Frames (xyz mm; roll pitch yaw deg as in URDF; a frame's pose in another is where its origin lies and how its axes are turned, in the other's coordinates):
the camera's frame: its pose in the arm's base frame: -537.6 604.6 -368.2 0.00 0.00 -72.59
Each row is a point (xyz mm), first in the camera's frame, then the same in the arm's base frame.
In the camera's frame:
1: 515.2 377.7 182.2
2: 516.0 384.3 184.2
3: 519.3 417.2 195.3
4: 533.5 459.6 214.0
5: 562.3 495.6 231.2
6: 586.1 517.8 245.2
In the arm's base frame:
1: -23.1 226.0 -186.0
2: -16.5 227.2 -184.0
3: 15.9 233.9 -172.9
4: 60.6 233.1 -154.2
5: 103.5 216.3 -137.0
6: 131.8 200.3 -123.0

